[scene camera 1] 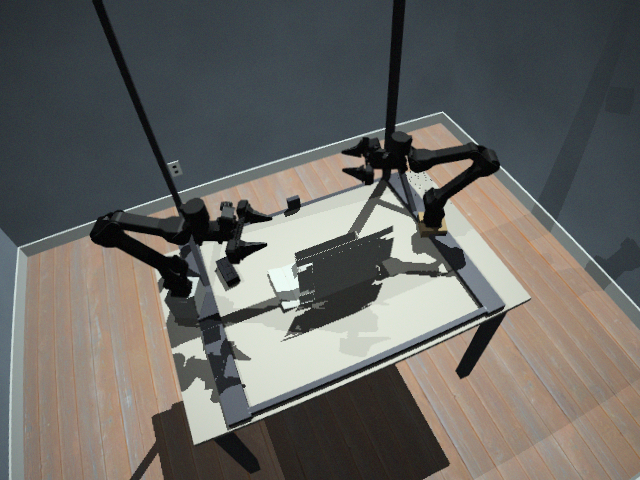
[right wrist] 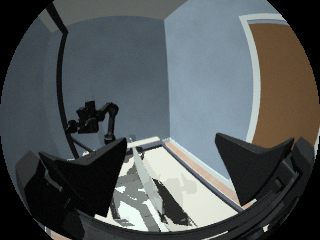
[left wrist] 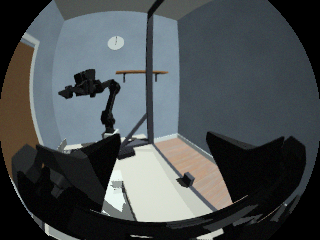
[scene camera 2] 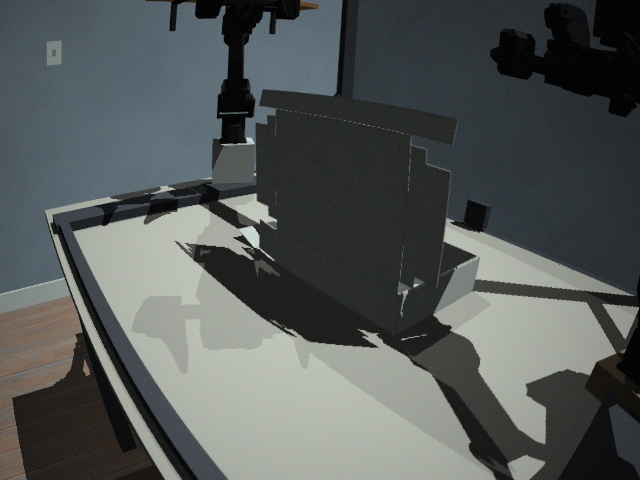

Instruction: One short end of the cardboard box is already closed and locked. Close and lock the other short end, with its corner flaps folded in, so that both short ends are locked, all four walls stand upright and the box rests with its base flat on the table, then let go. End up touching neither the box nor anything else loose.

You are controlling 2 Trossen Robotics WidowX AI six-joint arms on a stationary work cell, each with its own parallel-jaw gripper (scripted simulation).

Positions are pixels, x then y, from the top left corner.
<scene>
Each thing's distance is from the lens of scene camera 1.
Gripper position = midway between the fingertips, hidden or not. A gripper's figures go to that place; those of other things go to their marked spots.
my left gripper (scene camera 1: 341, 160): 144 cm
my right gripper (scene camera 1: 269, 231): 115 cm
</scene>
